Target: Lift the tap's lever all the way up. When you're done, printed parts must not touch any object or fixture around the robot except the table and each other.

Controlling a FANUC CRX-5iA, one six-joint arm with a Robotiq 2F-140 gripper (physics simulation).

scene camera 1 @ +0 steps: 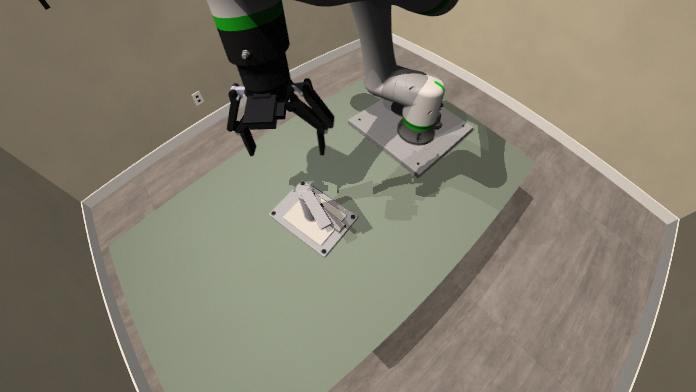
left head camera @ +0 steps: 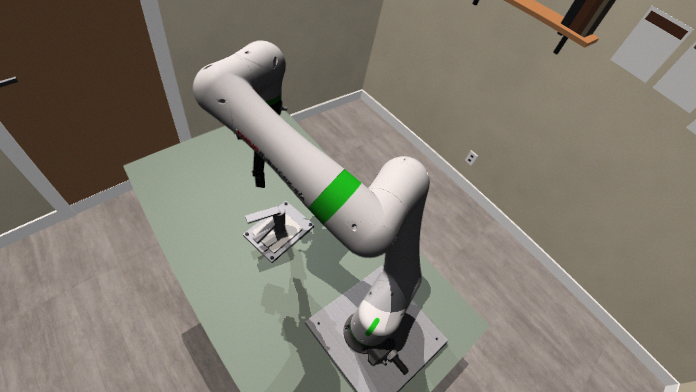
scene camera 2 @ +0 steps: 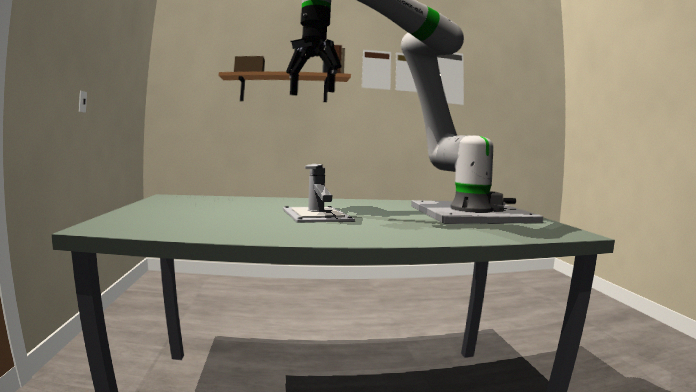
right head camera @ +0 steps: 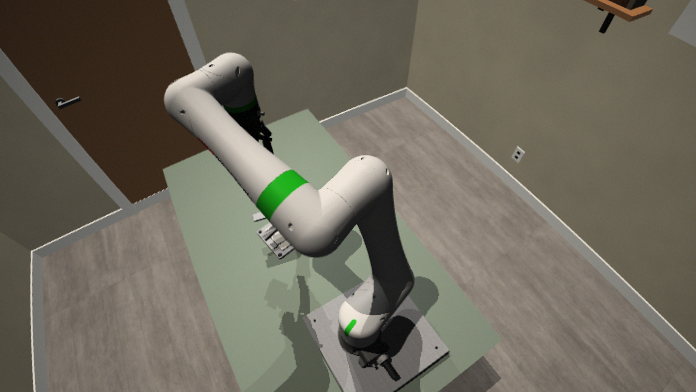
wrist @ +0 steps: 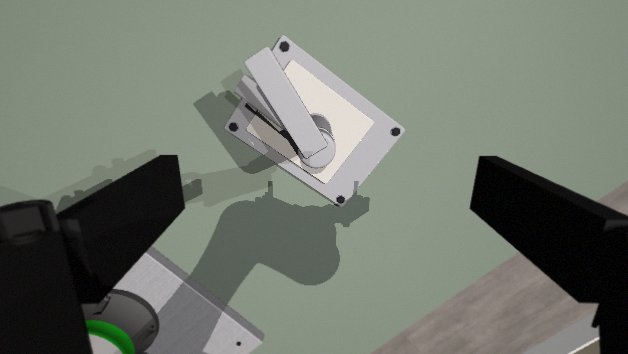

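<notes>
The tap's grey post stands upright on a bolted plate. Its flat, light grey lever extends from the post's top, above and beside the lower spout. In scene camera 2 the lever is seen nearly end-on and looks about level; its exact tilt is hard to tell. My gripper is open and empty, pointing down, well above the tap and apart from it. The arm partly hides the tap in the right head view.
The tap plate stands on the green table. The robot's grey mounting plate is on the same table, to the right of the tap in scene camera 2. A wall shelf hangs in the background.
</notes>
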